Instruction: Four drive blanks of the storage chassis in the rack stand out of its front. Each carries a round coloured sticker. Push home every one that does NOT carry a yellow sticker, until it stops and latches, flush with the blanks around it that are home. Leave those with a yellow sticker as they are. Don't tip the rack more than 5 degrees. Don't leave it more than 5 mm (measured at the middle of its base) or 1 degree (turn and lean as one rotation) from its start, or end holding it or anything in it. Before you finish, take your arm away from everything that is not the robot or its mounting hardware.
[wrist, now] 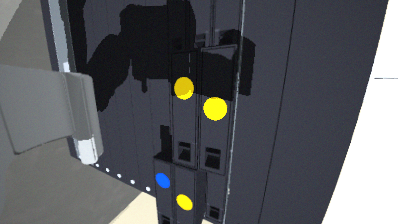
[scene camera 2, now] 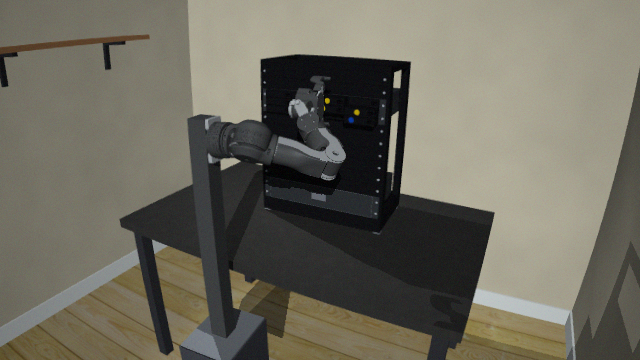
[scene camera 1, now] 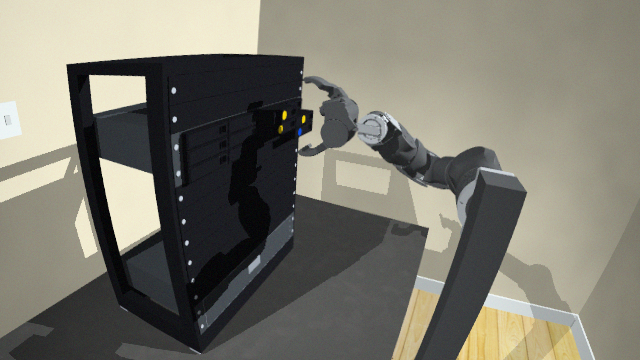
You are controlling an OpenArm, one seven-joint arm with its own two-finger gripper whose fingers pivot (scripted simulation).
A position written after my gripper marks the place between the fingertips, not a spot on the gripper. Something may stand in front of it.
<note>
I see my gripper point(scene camera 1: 304, 114) and a grey post point(scene camera 2: 207, 183).
</note>
